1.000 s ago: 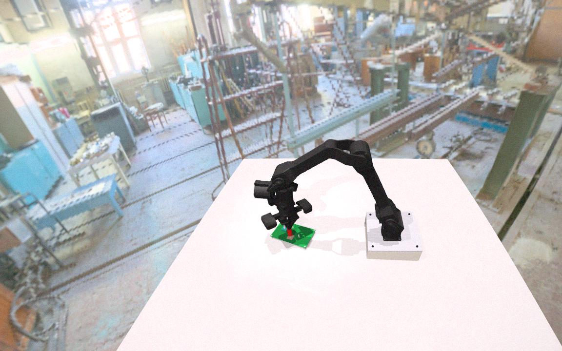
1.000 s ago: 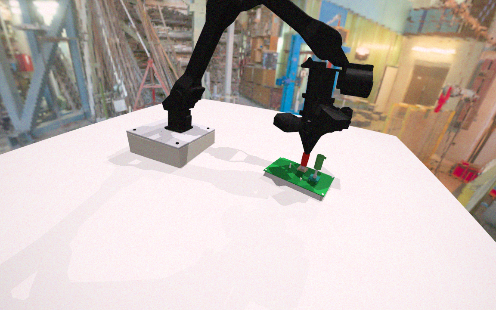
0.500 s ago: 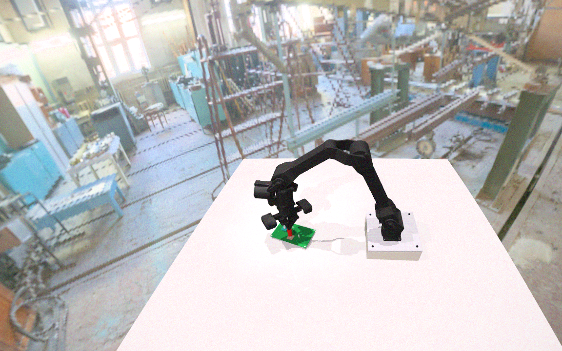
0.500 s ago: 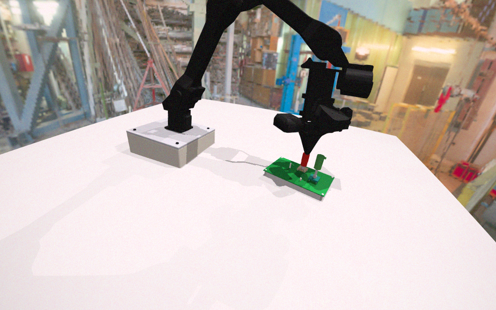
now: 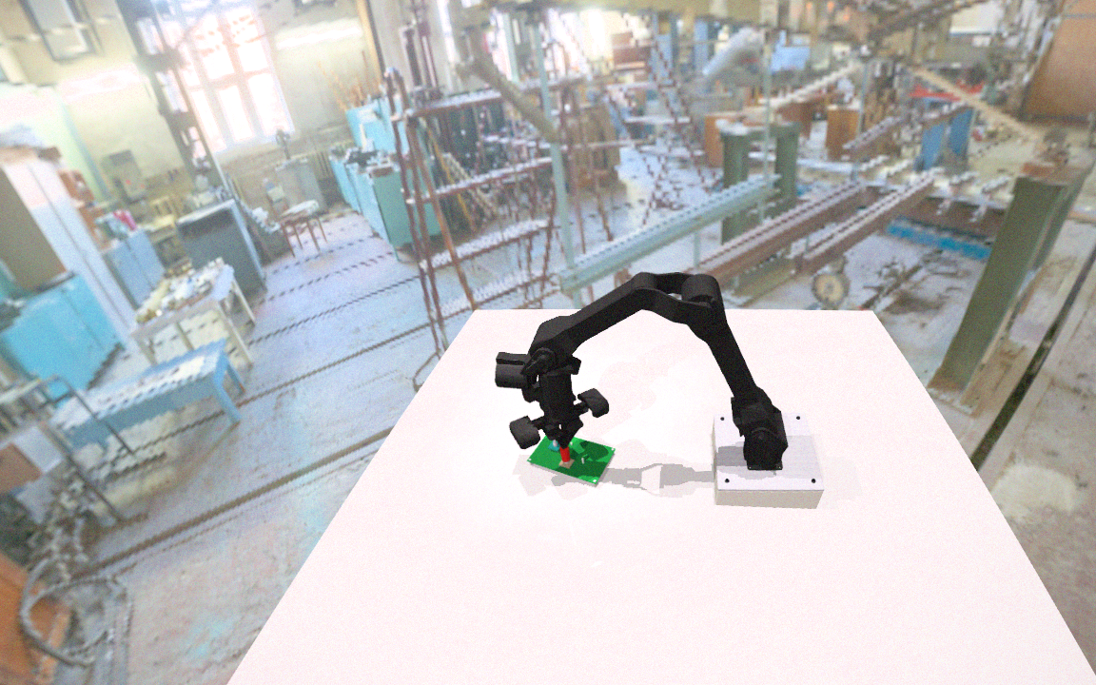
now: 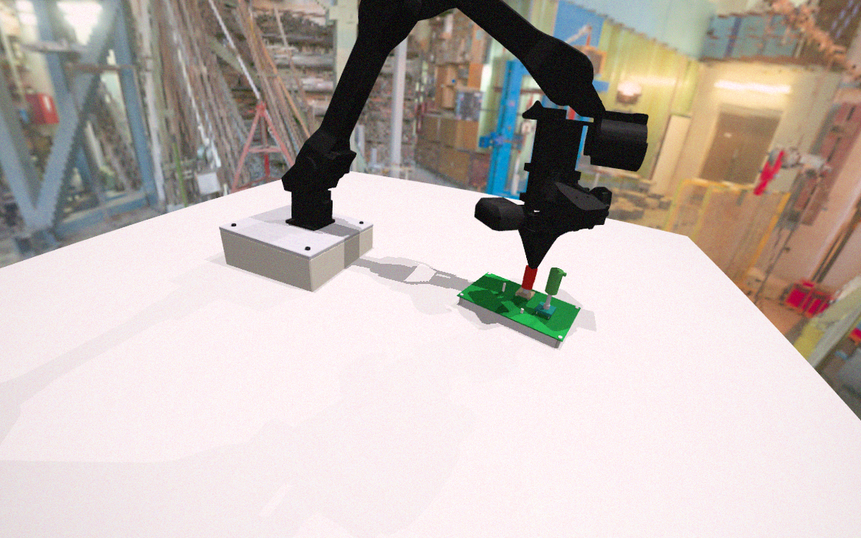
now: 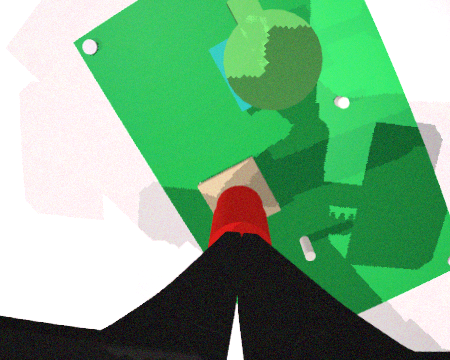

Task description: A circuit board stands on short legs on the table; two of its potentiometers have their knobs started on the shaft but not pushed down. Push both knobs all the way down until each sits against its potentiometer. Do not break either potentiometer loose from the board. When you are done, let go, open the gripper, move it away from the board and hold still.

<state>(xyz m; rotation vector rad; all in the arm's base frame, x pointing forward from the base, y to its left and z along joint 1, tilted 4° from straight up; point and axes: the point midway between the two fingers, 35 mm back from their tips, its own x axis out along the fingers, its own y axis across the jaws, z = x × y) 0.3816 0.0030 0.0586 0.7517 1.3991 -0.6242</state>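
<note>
My gripper tip is 40 mm to the left of the green knob, 30 mm short of it and 10 mm below it. From my gripper tip the other things lie so: red knob: 20 mm below.
</note>
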